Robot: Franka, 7 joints.
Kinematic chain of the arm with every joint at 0, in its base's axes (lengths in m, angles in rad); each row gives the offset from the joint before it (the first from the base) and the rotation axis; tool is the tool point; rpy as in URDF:
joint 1: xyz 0 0 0.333 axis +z
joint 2: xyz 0 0 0 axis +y
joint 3: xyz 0 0 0.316 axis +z
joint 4: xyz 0.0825 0 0 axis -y
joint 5: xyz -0.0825 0 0.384 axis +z
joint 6: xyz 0 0 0 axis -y
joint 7: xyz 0.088 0 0 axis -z
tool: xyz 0 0 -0.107 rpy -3.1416 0 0
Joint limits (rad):
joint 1: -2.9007..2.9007
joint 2: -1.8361..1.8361
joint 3: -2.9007..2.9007
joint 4: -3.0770..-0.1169
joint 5: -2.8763..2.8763
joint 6: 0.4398..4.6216
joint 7: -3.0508..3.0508
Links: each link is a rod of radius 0.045 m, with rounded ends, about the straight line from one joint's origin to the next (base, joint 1, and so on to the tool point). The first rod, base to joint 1, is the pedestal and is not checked.
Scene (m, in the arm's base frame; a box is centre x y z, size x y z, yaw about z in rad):
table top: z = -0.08
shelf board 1: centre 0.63 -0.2 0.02 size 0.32 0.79 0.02 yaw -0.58
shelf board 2: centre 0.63 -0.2 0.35 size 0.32 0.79 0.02 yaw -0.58
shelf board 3: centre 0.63 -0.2 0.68 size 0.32 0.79 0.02 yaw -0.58
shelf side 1: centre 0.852 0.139 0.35 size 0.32 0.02 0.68 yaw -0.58
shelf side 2: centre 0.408 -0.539 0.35 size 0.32 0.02 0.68 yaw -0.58
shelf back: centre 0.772 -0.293 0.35 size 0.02 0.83 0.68 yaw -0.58
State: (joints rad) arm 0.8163 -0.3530 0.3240 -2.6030 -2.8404 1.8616 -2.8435
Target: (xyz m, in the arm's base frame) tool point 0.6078 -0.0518 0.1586
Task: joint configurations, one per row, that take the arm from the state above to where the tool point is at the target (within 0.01 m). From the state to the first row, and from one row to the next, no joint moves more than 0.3 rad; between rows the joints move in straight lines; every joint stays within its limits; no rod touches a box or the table.
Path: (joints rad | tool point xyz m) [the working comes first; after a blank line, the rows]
Joints at the target: 0.1439 0.6405 -0.1947 -2.0618 -2.8219 1.8839 -2.8435
Straight joint move there: clear.

1: 0.6482 -0.1046 0.1943 -2.4677 -2.8358 1.8672 -2.8435 | 0.3564 0.3664 0.4090
2: 0.4801 0.1438 0.0646 -2.3324 -2.8312 1.8728 -2.8435 | 0.4889 0.2686 0.3363
3: 0.3120 0.3922 -0.0650 -2.1971 -2.8265 1.8783 -2.8435 | 0.5784 0.1226 0.2495
4: 0.1439 0.6405 -0.1947 -2.0618 -2.8219 1.8839 -2.8435 | 0.6078 -0.0518 0.1586

